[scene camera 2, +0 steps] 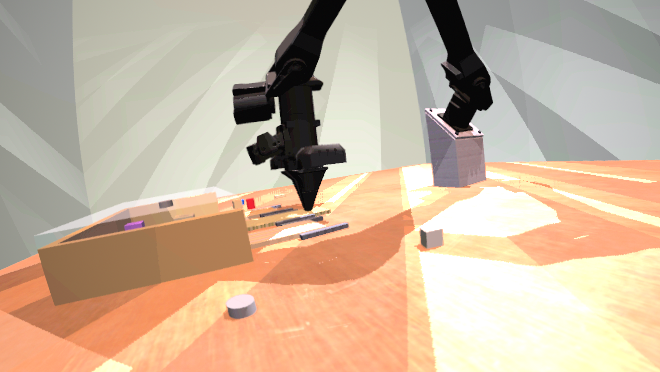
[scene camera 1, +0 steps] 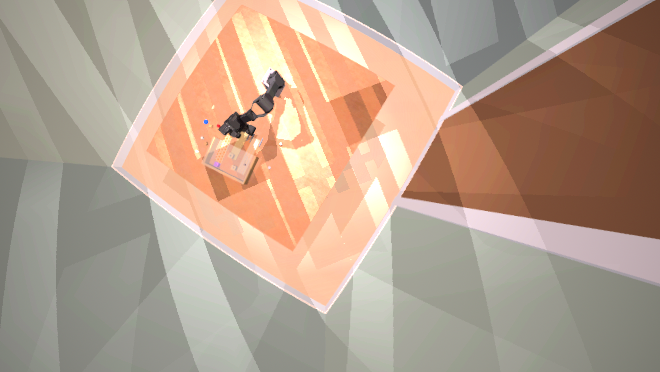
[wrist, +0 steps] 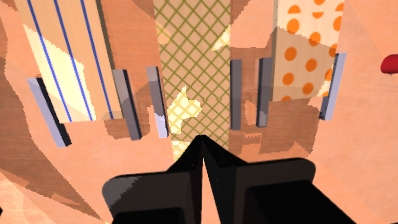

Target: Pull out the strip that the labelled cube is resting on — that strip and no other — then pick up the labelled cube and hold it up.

Path:
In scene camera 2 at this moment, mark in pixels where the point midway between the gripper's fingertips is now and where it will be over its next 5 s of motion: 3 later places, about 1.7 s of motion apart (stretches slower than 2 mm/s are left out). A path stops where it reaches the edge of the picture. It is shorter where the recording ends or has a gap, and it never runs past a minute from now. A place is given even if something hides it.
My gripper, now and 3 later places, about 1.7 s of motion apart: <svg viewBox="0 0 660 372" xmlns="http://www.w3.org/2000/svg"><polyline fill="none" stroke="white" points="308,210 345,202 361,181 260,182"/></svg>

